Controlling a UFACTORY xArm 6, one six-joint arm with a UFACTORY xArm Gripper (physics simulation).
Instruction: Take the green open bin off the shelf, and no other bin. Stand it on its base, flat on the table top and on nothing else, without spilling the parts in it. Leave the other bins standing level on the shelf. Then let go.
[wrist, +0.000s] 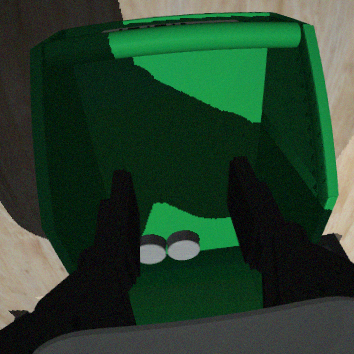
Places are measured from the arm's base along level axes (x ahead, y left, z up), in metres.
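Pixels of known places: gripper, between the fingertips: (181, 185).
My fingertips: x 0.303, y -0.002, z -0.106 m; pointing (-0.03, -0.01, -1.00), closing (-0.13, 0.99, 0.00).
Behind a point stands the place of what it marks.
The green open bin (200, 82) @(x 0.263, y 0.009, z -0.138 m) fills most of the wrist view, seen from above into its open top. Its rounded front lip is at the top of the view, with a sliver of a label beyond it, and its back wall is at the bottom. Two round grey parts (183, 245) @(x 0.377, y 0.008, z -0.128 m) (152, 249) @(x 0.381, y -0.014, z -0.128 m) lie side by side on the bin's floor near the back wall. My gripper (181, 185) @(x 0.303, y -0.002, z -0.106 m) is partly open, with nothing between its fingers. Both fingers appear over the bin's interior, one towards each side wall. Their height above the floor and what bears the bin's base are hard to tell.
A pale wooden surface (336, 15) @(x 0.222, y 0.076, z -0.141 m) shows around the bin, with a large dark shadow at the left. Small dark pieces show at the lower right and lower left edges, too little to identify. The other bins and the shelf cannot be made out.
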